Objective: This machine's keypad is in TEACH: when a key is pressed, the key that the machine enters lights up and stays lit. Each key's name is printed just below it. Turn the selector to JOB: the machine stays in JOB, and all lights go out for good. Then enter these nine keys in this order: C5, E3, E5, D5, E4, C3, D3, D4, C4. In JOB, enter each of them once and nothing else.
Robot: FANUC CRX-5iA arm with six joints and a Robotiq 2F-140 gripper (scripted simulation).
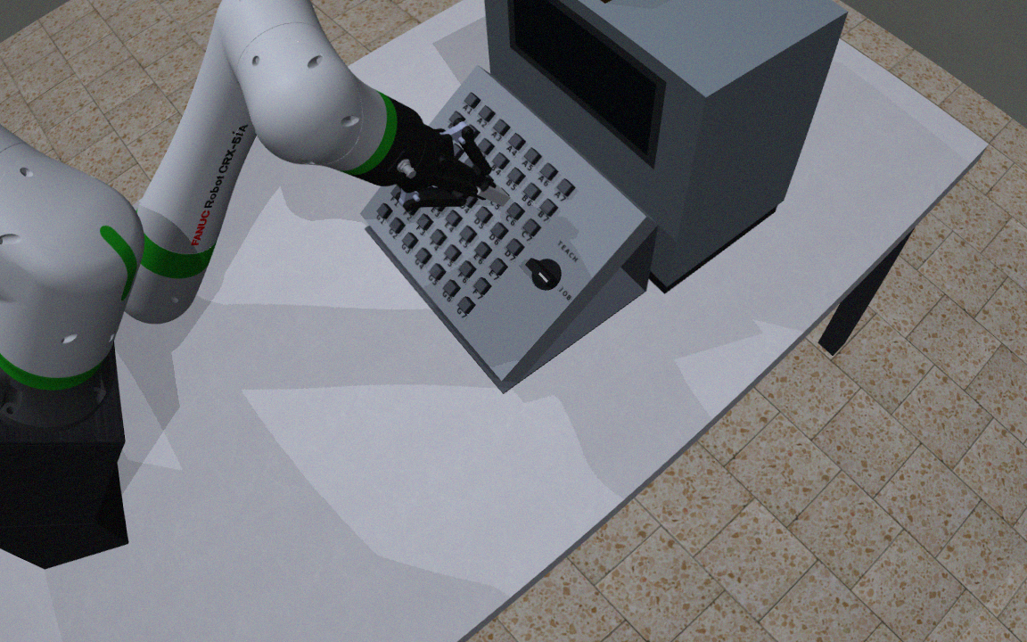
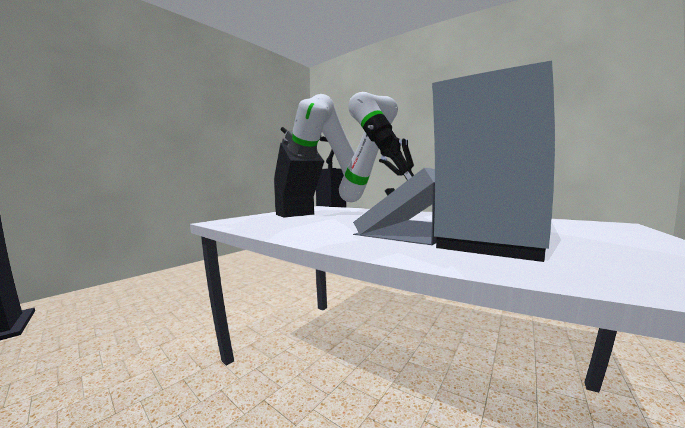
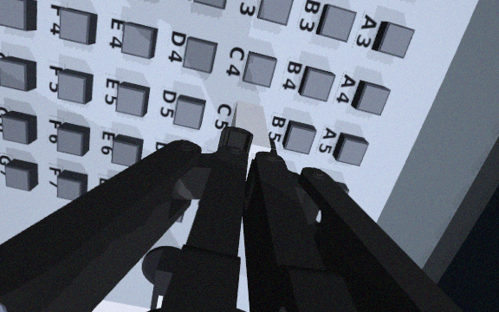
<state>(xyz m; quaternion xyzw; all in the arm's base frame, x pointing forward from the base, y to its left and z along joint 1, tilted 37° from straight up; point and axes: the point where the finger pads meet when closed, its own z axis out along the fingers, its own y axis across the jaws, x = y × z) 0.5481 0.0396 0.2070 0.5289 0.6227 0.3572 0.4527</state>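
Right now the key C4 is 3 cm to the left of my hand, 3 cm below it and 2 cm ahead of it. Also, from my hand: key D7: 7 cm to the right, 4 cm below, 1 cm behind; then key E4: 6 cm below, 4 cm behind, 3 cm to the left; then key C7: 7 cm to the right, 3 cm below, 2 cm ahead.
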